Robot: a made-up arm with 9 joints. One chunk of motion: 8 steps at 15 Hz.
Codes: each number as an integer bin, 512 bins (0 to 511) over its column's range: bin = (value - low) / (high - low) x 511, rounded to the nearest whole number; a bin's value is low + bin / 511 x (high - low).
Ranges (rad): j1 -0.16..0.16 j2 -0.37..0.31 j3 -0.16..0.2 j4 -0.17..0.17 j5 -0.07..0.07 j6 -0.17..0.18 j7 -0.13..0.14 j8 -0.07..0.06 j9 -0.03..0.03
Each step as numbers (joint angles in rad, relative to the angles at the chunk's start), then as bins.
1 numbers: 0.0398 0.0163 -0.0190 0.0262 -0.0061 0.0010 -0.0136 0.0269 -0.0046
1 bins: 319 290 200 295 233 250 220 381 216
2 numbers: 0.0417 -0.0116 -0.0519 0.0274 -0.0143 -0.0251 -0.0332 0.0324 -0.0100
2 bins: 322 269 153 297 203 212 183 403 170
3 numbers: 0.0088 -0.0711 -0.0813 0.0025 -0.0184 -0.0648 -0.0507 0.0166 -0.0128
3 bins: 270 225 112 259 188 154 150 340 146
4 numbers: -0.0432 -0.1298 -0.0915 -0.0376 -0.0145 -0.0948 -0.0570 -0.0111 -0.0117
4 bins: 187 181 97 199 203 110 138 232 156
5 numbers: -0.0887 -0.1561 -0.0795 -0.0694 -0.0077 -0.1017 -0.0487 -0.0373 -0.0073
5 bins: 114 161 114 151 227 100 154 129 193
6 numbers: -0.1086 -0.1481 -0.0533 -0.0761 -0.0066 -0.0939 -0.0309 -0.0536 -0.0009
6 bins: 82 167 151 141 231 111 188 64 248
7 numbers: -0.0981 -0.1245 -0.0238 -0.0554 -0.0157 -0.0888 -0.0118 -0.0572 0.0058
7 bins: 99 184 193 172 198 119 224 50 305
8 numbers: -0.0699 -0.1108 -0.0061 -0.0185 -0.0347 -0.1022 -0.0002 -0.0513 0.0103
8 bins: 144 195 218 228 129 99 246 74 343
